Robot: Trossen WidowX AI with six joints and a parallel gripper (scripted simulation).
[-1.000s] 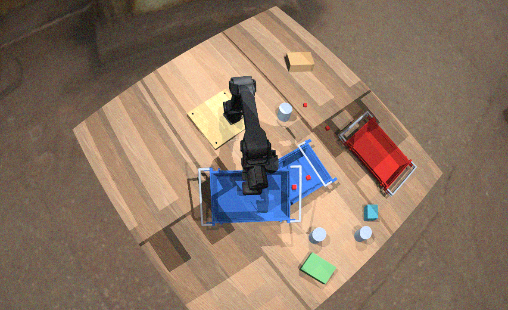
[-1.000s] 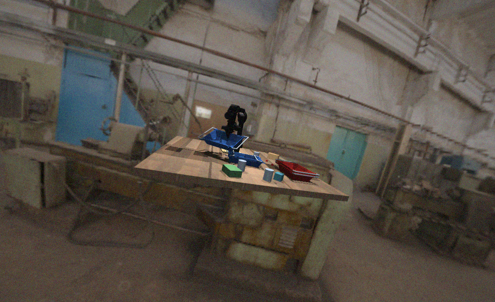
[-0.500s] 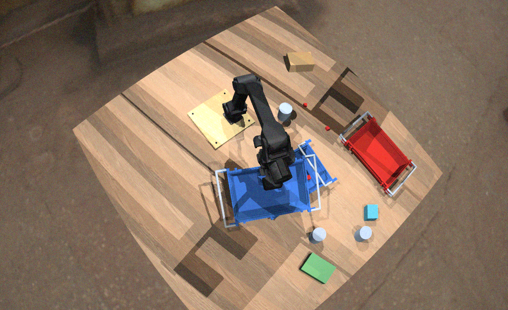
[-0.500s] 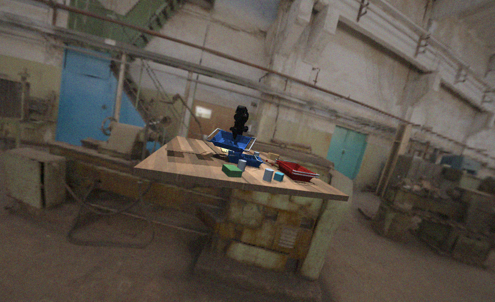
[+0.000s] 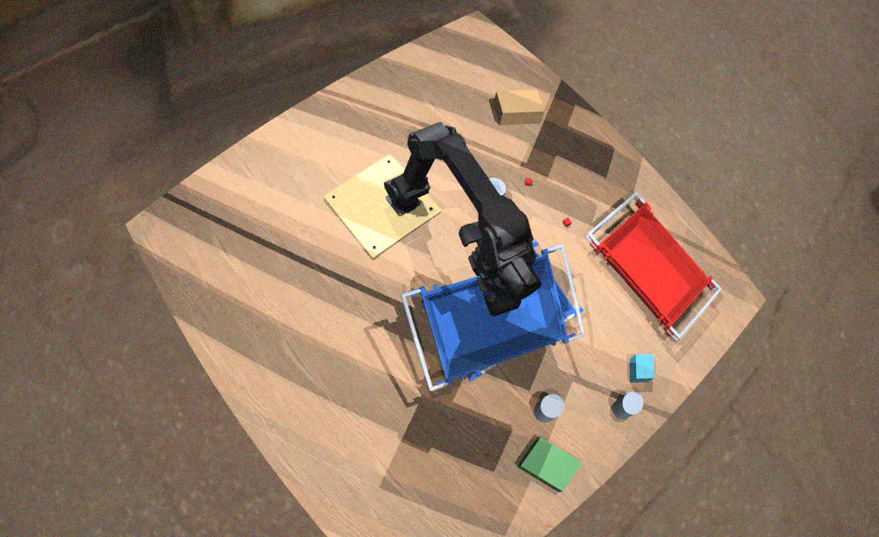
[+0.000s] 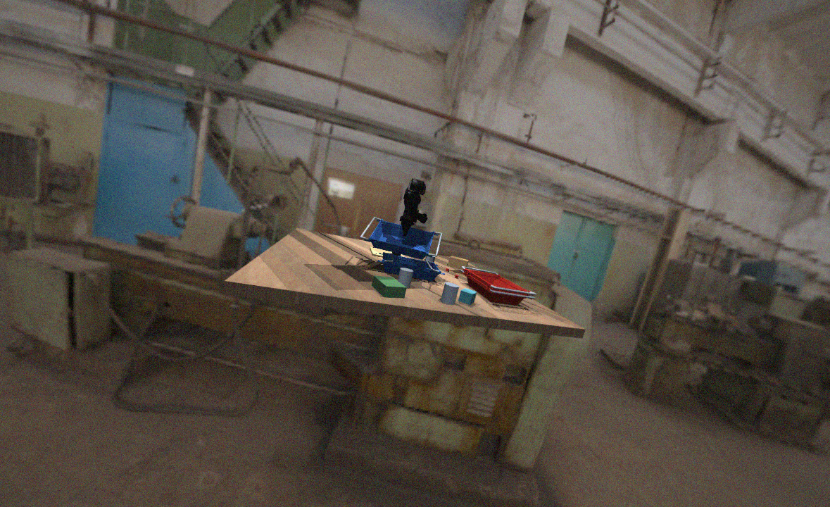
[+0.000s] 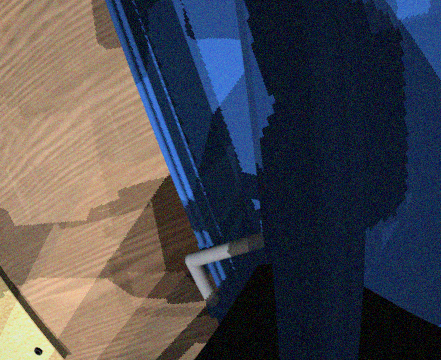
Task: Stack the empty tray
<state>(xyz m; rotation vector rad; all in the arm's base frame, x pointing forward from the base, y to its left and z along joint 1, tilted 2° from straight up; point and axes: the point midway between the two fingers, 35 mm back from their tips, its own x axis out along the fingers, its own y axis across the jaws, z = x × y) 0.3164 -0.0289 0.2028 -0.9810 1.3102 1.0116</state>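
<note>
Now: the blue tray 80 mm ahead of my gripper tip and 20 mm to the right of it. The rest, counted from my gripper tip: cyan cube: 370 mm ahead, 240 mm to the left, 150 mm below; green block: 410 mm ahead, 150 mm below, 90 mm to the right; tan box: 450 mm to the left, 390 mm behind, 140 mm below.
</note>
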